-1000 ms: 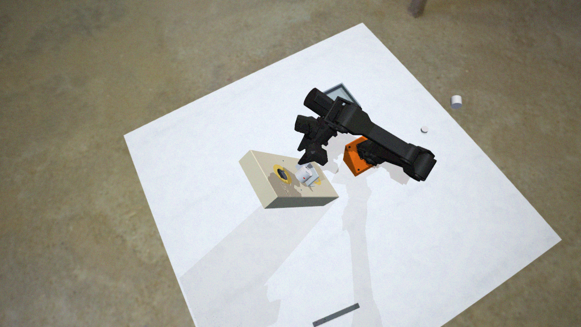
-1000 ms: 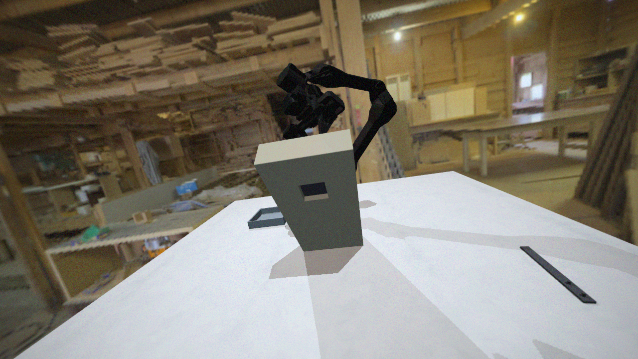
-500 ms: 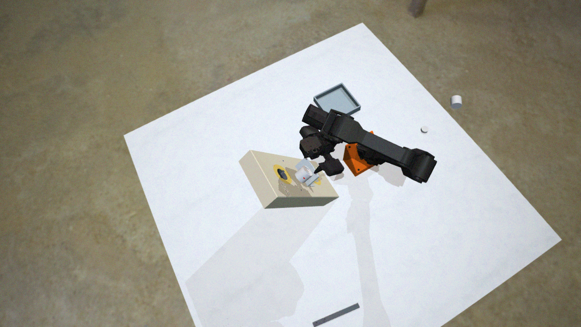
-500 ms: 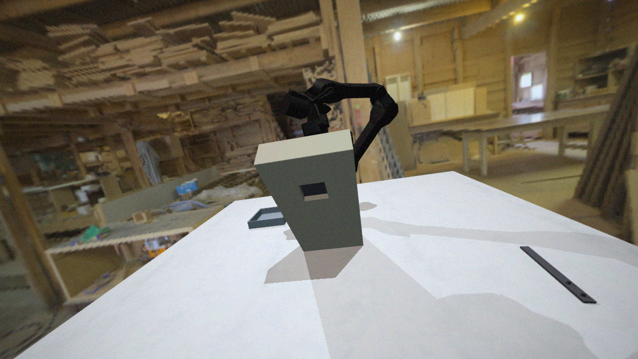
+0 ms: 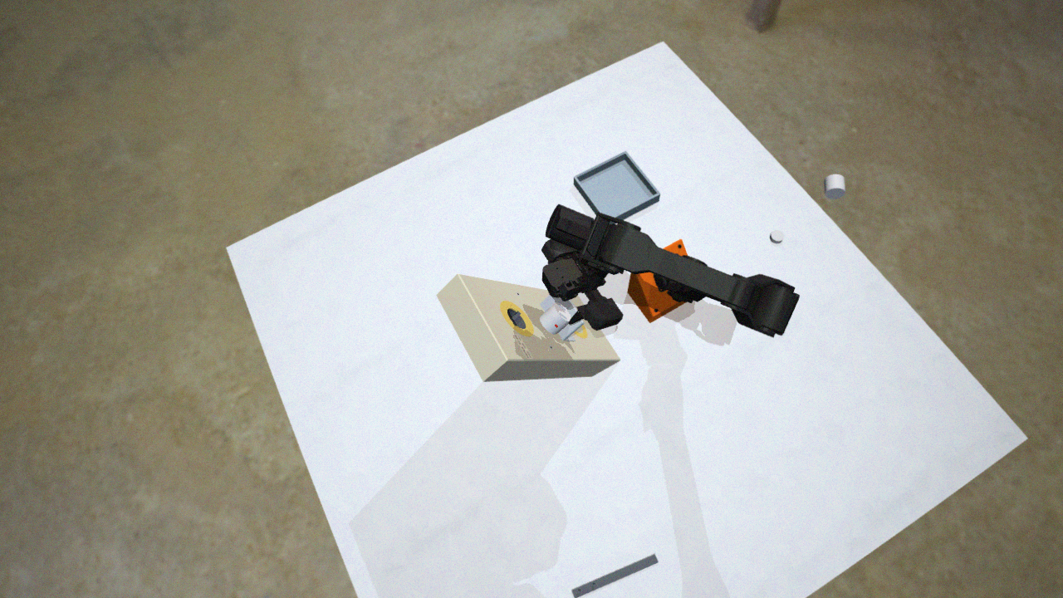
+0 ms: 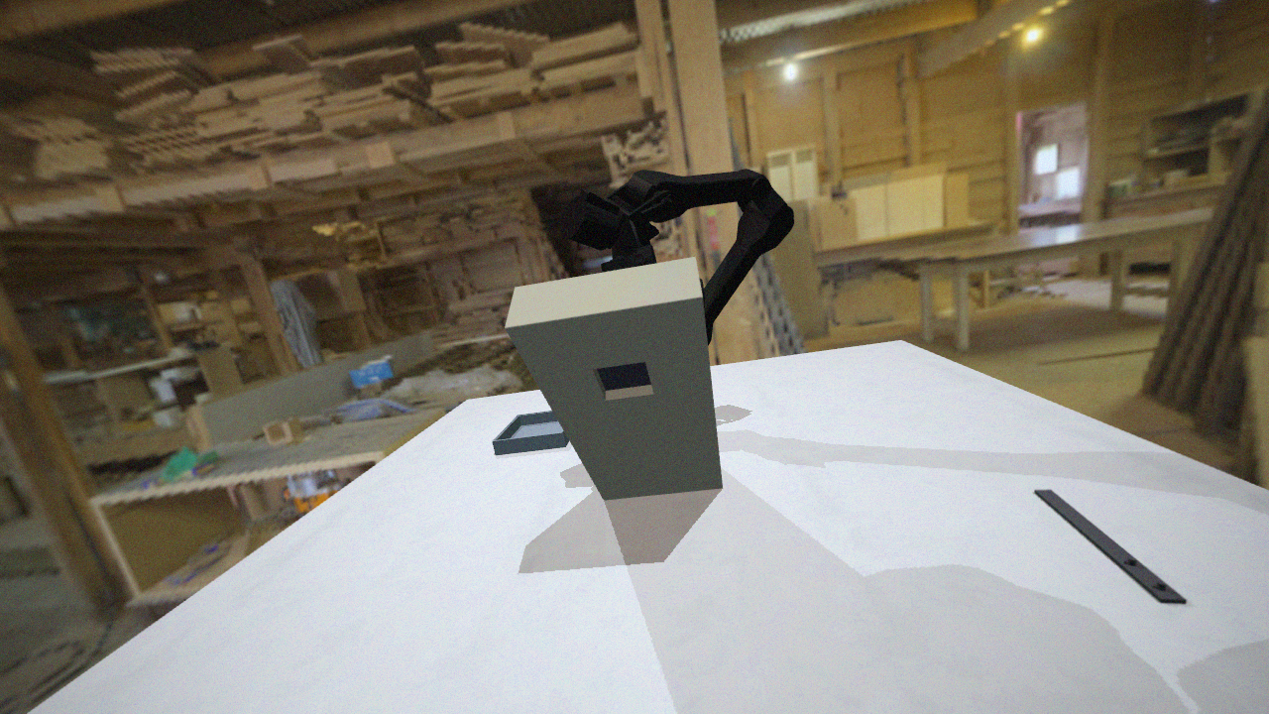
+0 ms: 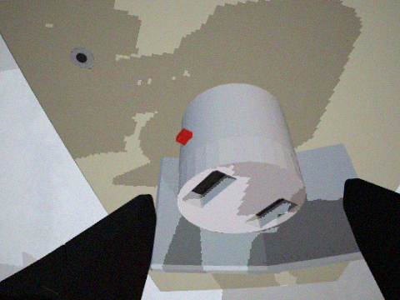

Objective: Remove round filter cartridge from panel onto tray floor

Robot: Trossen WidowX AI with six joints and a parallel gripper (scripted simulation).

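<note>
The round pale filter cartridge lies 2 cm below my gripper tip and 1 cm ahead of it. From my gripper tip the other things lie so: beige service panel 5 cm ahead, 4 cm below; grey-blue tray 30 cm to the right, 30 cm behind, 20 cm below; small white cylinder 57 cm behind, 21 cm below, 1 cm to the right.
</note>
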